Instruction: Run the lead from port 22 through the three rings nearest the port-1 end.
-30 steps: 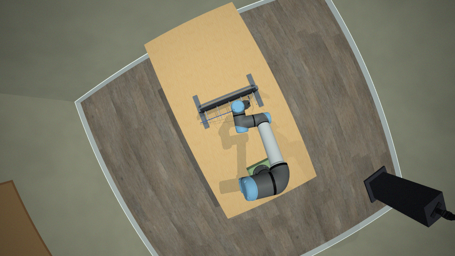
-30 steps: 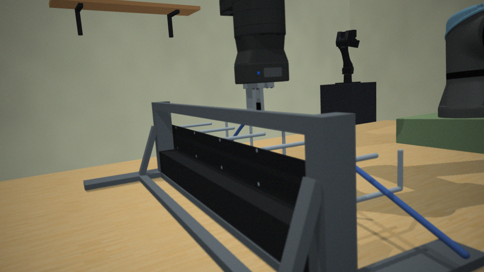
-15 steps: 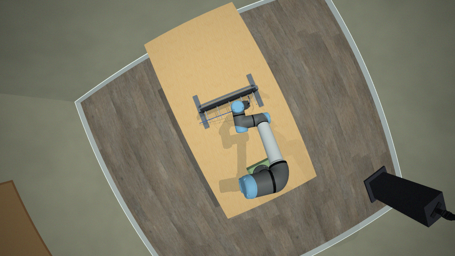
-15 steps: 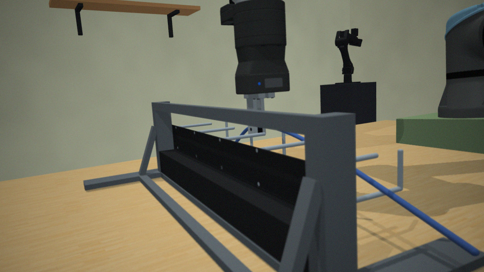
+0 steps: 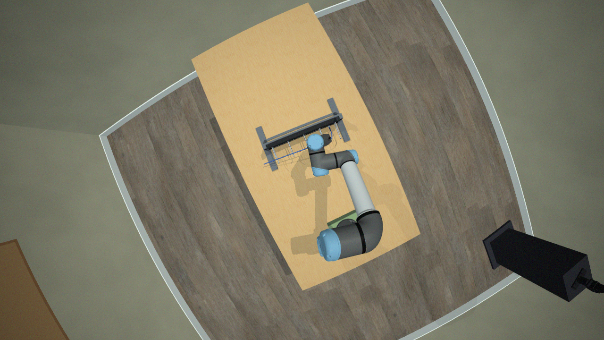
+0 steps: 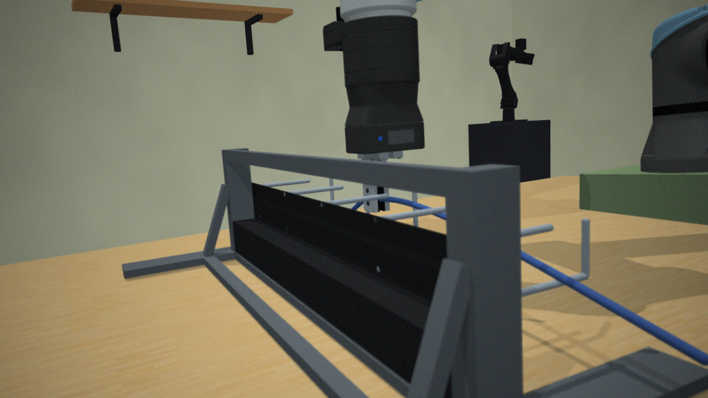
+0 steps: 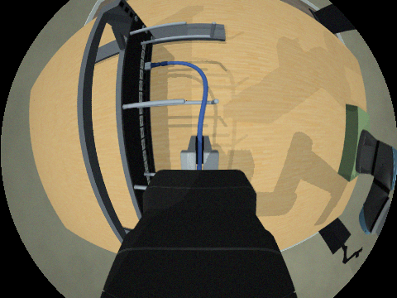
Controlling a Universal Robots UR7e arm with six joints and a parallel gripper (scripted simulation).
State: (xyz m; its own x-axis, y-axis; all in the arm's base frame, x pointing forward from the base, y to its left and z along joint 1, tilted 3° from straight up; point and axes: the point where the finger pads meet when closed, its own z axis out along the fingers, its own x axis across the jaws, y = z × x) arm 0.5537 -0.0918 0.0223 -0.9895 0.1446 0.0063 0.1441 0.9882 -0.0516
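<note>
My hand is 110 mm short of the grey rack, 30 mm to the right of it and 20 mm above it.
</note>
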